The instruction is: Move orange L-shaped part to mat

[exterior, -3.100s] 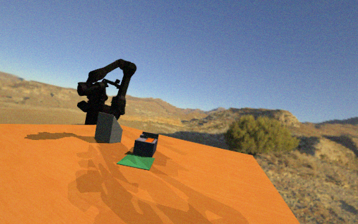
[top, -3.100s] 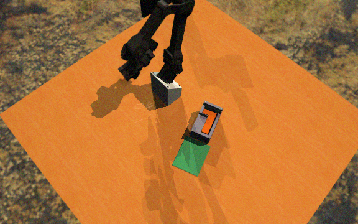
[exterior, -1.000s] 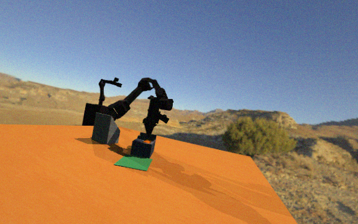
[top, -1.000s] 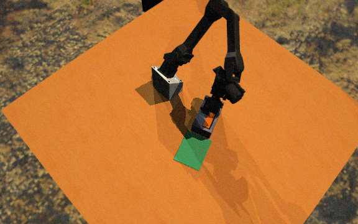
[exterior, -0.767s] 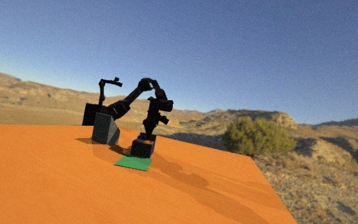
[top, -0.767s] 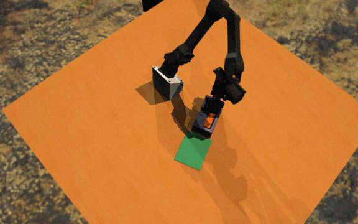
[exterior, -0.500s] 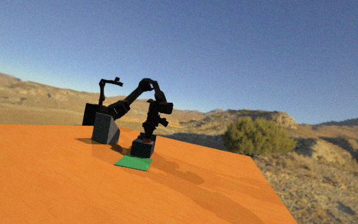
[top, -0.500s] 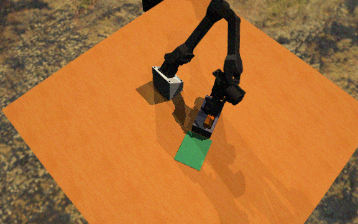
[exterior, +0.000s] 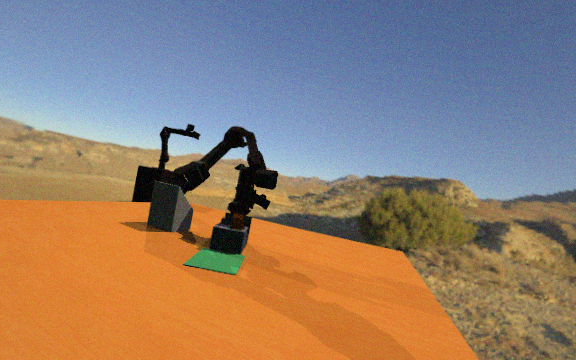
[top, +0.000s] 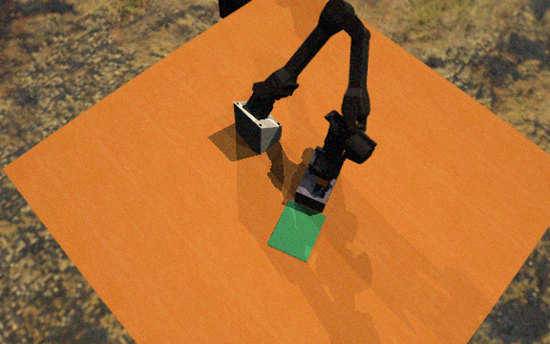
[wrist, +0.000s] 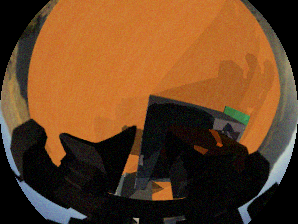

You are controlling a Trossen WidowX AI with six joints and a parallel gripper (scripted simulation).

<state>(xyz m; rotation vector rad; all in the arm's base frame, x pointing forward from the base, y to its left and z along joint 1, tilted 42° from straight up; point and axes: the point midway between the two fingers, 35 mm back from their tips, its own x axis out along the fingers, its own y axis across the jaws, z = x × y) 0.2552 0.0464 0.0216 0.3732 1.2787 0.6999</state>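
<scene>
The orange L-shaped part lies 50 mm to the right of my gripper tip and 10 mm above it. Round my gripper tip: green mat (220 mm to the right, 50 mm below, 50 mm ahead).
</scene>
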